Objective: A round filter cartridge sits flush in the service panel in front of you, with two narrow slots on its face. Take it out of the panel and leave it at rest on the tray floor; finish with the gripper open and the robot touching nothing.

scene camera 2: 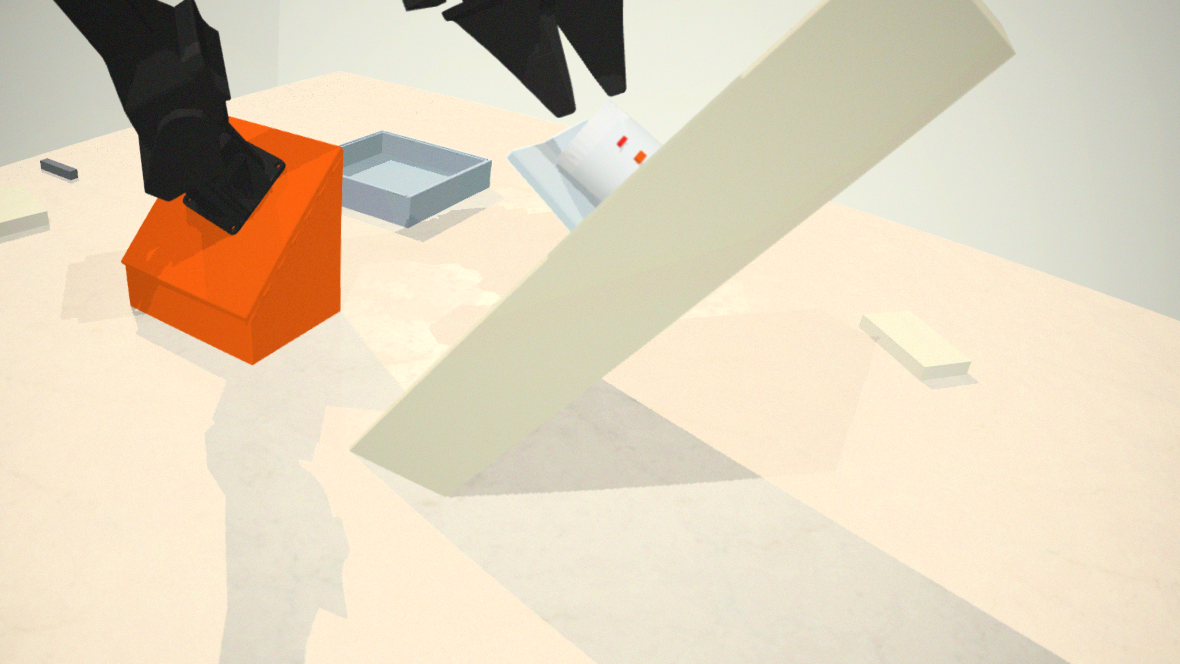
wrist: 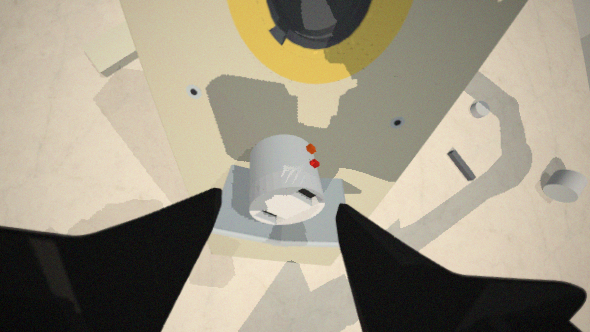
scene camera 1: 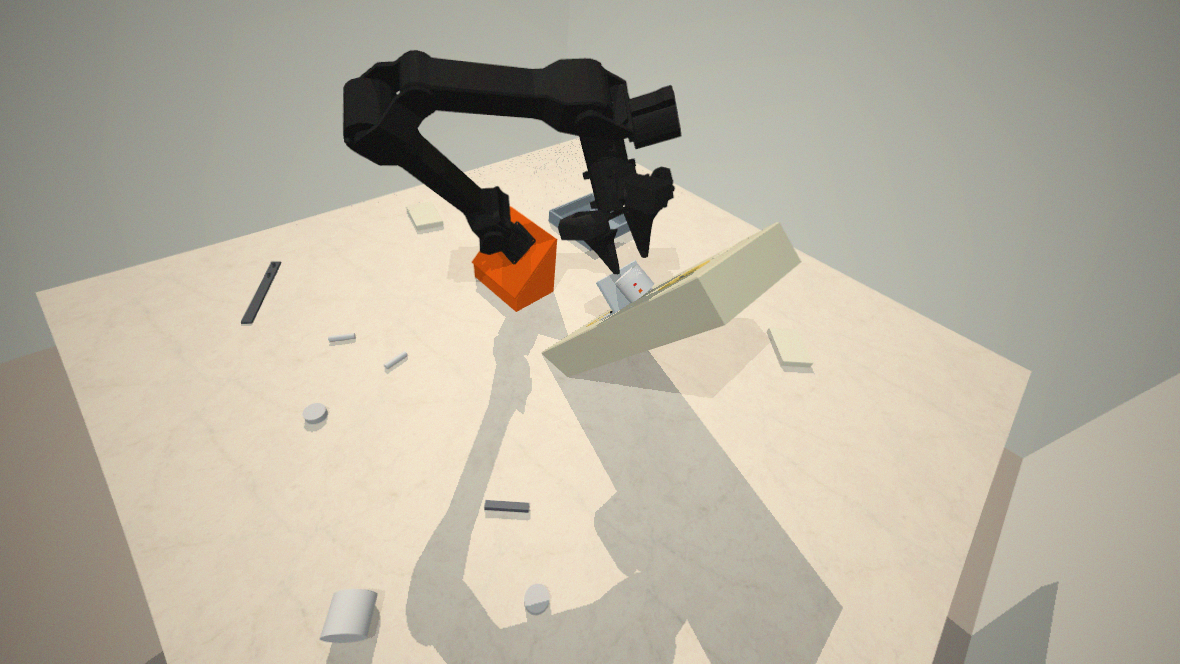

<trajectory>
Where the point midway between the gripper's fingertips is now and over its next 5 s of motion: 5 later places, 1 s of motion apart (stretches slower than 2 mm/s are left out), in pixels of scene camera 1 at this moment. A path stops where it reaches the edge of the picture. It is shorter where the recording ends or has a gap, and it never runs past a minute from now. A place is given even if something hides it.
The gripper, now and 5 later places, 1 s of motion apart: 631, 265; 633, 281; 638, 219; 671, 180; 638, 160; 594, 198
</trajectory>
